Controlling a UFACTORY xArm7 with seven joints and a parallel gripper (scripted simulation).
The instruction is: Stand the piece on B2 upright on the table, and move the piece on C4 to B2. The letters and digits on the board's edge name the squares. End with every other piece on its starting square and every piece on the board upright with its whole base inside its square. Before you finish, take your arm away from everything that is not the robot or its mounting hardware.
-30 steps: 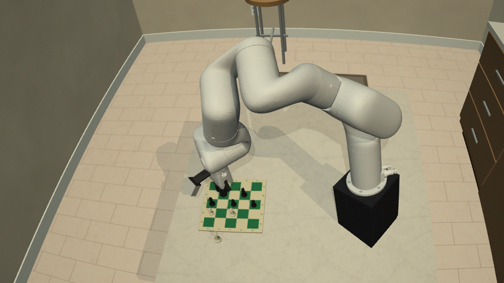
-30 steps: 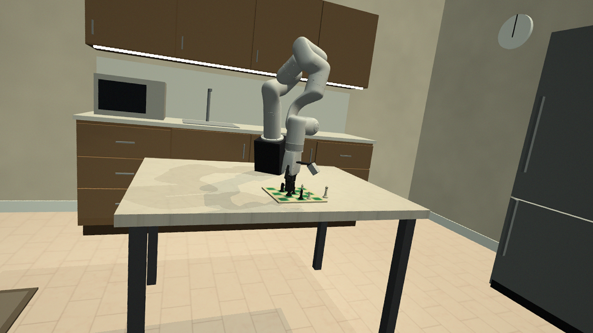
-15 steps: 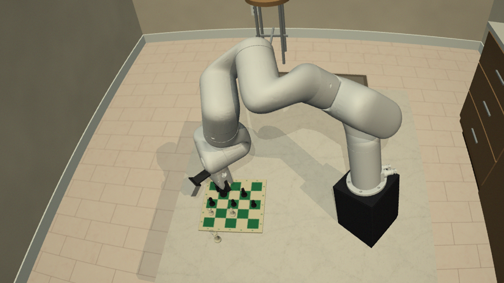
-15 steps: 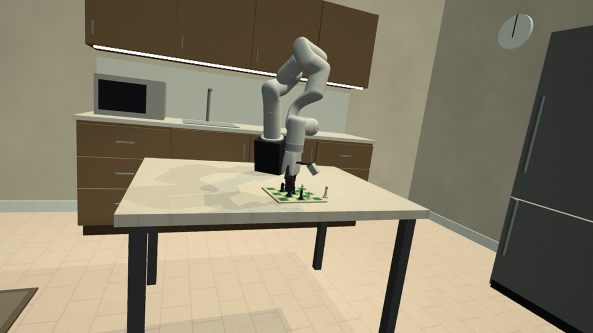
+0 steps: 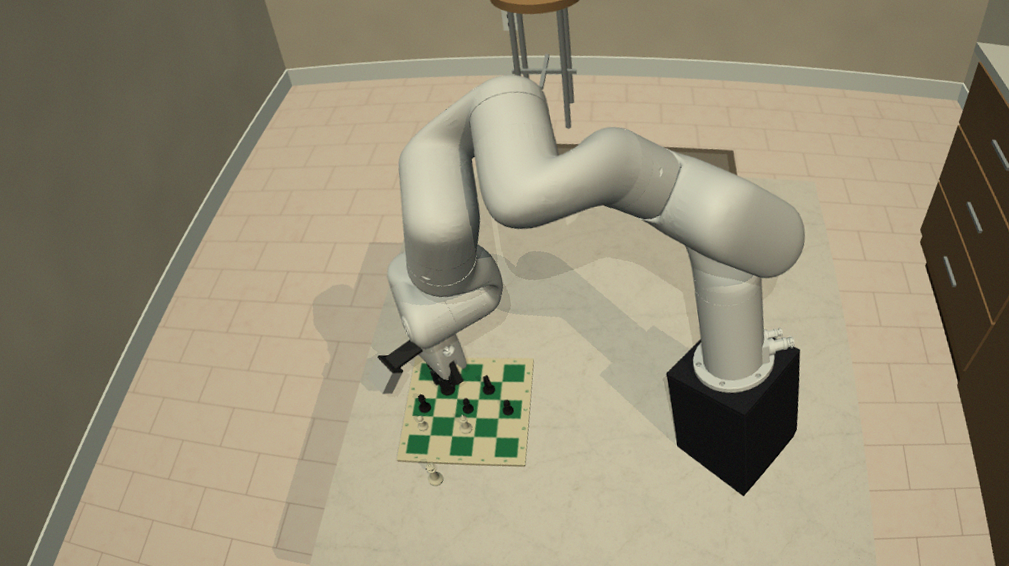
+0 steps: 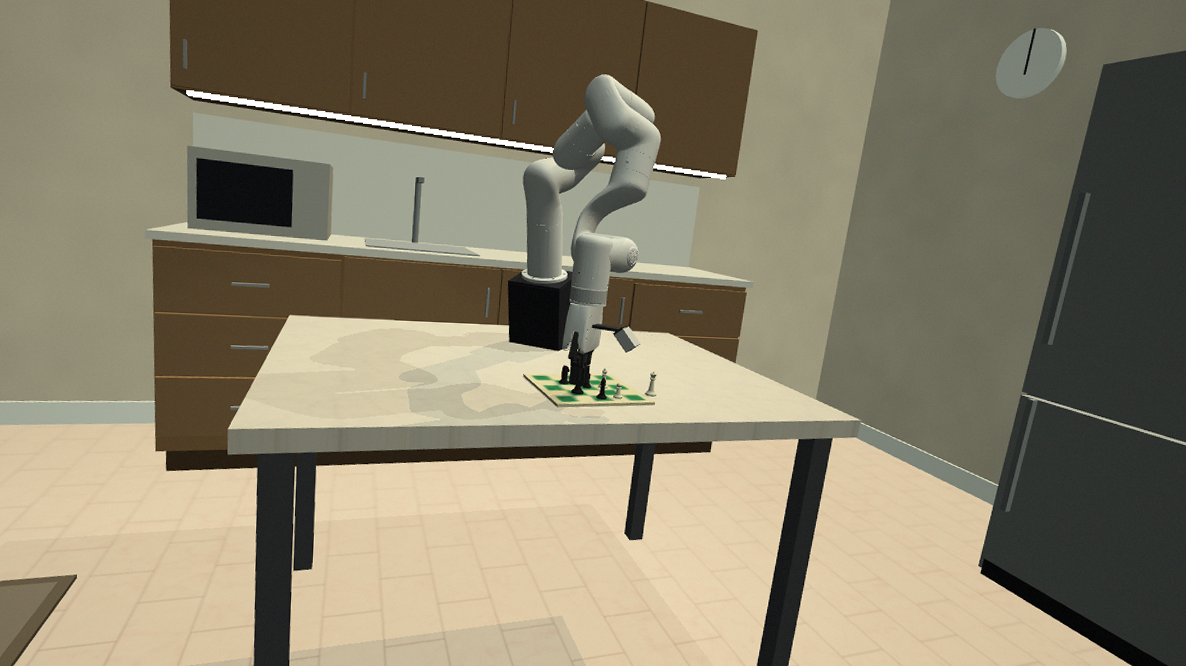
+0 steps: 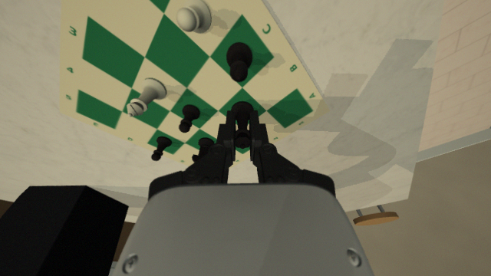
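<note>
My gripper is now 1 cm above the black chess piece. Also, from my hand: chessboard: 3 cm behind, 4 cm to the left, 4 cm below; then black piece: 4 cm ahead, 4 cm to the left, 2 cm below.
</note>
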